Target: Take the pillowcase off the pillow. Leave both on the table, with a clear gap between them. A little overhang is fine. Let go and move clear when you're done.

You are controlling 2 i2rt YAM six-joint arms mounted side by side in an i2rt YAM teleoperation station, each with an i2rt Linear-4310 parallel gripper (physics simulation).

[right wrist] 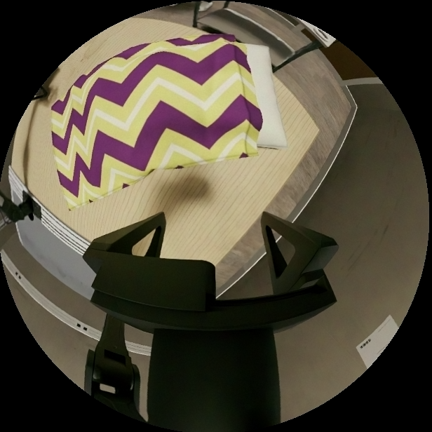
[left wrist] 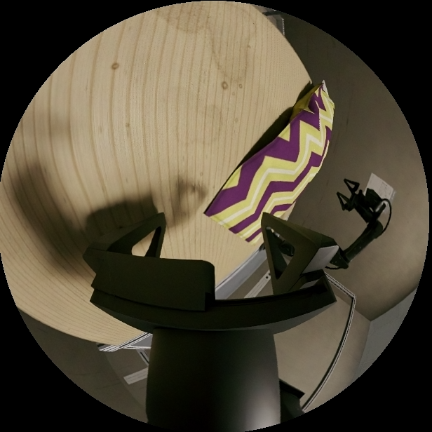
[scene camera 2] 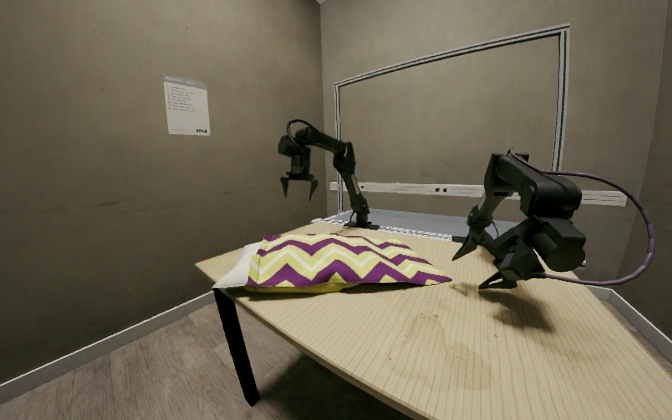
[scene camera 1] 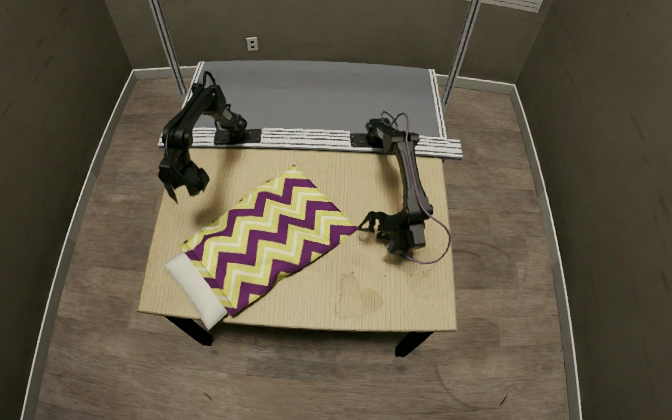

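The pillowcase [scene camera 1: 272, 232] [scene camera 2: 330, 260] [left wrist: 280, 167] [right wrist: 165, 115], with purple, yellow and cream zigzags, lies flat around most of the pillow. The white end of the pillow [scene camera 1: 195, 290] [scene camera 2: 242, 267] [right wrist: 270, 95] sticks out at its lower left in scene camera 1 and slightly overhangs the table's front edge. The rest of the pillow is hidden. My left gripper [scene camera 1: 369, 232] [scene camera 2: 467, 274] [left wrist: 213, 217] is open, low beside the pillowcase's right corner, which shows between the fingertips in the left wrist view. My right gripper [scene camera 1: 185, 196] [scene camera 2: 298, 198] [right wrist: 213, 216] is open and empty, high above the table's left side.
The wooden table [scene camera 1: 410, 300] [scene camera 2: 400, 330] [left wrist: 125, 100] [right wrist: 240, 187] bears the pillow and pillowcase. The metal rail [scene camera 1: 305, 137] with both arm bases runs along its back edge. A purple cable [scene camera 1: 448, 240] [scene camera 2: 650, 240] loops out from the left arm.
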